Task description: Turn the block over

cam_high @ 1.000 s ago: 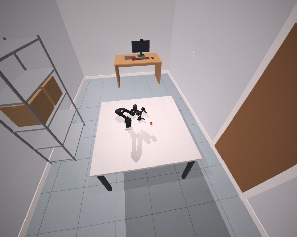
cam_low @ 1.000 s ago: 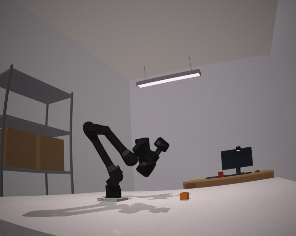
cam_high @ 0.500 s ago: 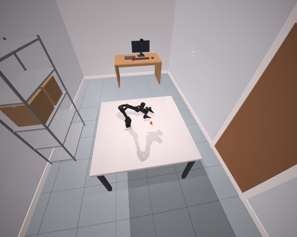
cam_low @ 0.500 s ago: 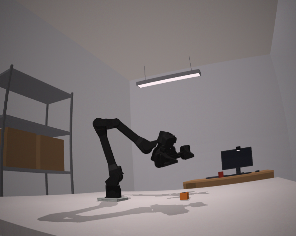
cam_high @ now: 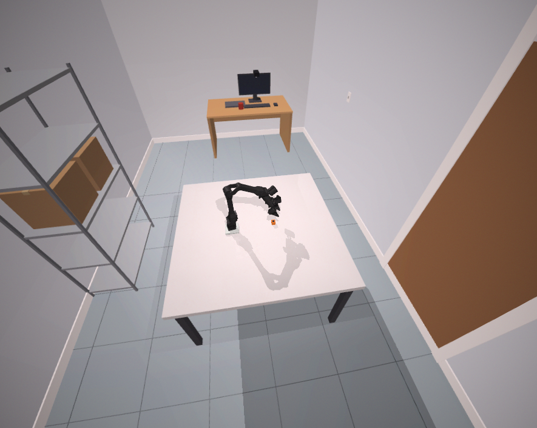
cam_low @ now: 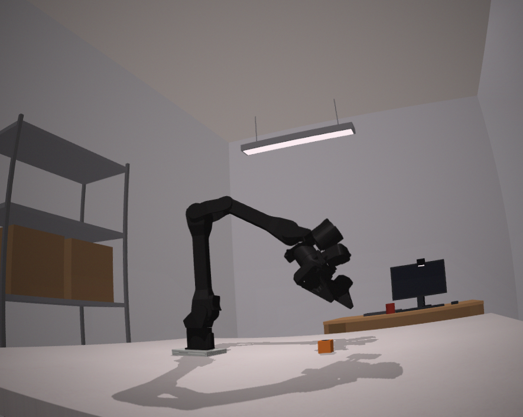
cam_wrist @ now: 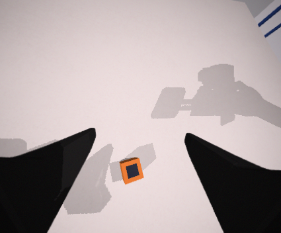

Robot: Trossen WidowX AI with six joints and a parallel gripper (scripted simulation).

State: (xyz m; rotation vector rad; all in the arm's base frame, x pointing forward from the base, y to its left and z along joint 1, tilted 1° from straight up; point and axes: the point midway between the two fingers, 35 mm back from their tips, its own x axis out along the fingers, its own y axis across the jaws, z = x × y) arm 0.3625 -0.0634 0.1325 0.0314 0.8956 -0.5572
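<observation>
Right now my gripper tip is 4 cm past the block, 1 cm to the right of it and 9 cm above it.
</observation>
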